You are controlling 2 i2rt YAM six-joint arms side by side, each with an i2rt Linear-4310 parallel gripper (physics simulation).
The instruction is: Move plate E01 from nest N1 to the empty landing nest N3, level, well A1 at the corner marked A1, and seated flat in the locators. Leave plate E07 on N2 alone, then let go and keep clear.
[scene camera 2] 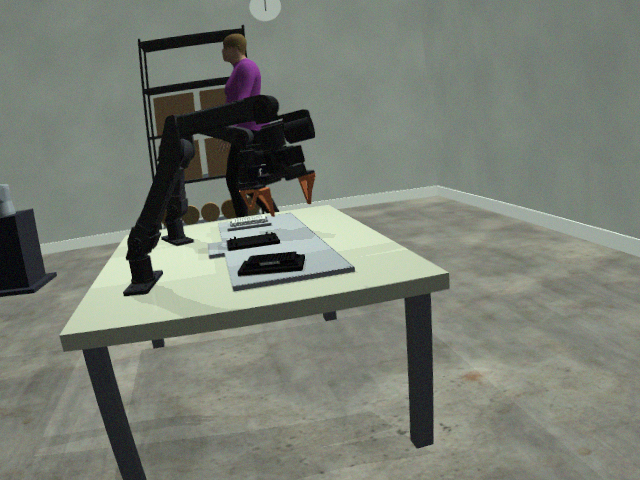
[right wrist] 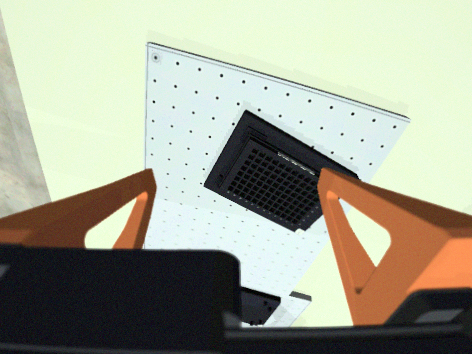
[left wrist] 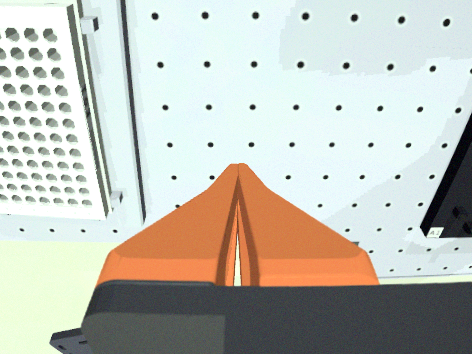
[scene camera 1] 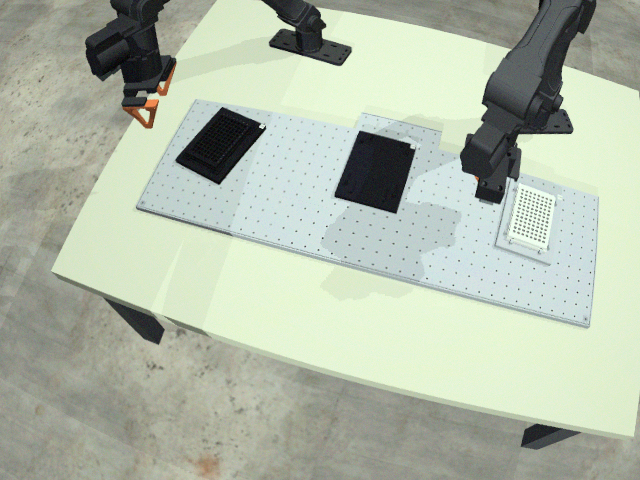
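A white well plate [scene camera 1: 532, 217] [scene camera 2: 248, 221] [left wrist: 35, 125] sits on the pale nest [scene camera 1: 504, 246] at the right in scene camera 1. A black well plate [scene camera 1: 219, 136] [right wrist: 275, 187] sits on the black nest [scene camera 1: 219, 178] at the left. Their names cannot be read. The empty black landing nest [scene camera 1: 376, 173] [scene camera 2: 253, 241] [left wrist: 457, 190] is in the middle, its A1 tag [scene camera 1: 412, 146] [left wrist: 434, 232] at one corner. My left gripper [left wrist: 237, 177] is shut on nothing, above the board between the white plate and the empty nest. My right gripper [scene camera 1: 156, 110] [right wrist: 237, 177] is open and empty, high beyond the board's left end.
A perforated grey board [scene camera 1: 289, 206] [right wrist: 172, 115] carries all three nests on a pale table [scene camera 1: 289, 294] [scene camera 2: 387, 263]. The two arm bases [scene camera 1: 330, 51] [scene camera 1: 560, 124] stand along its back. A person in purple [scene camera 2: 245, 77] stands beyond the table, by a shelf rack [scene camera 2: 191, 40].
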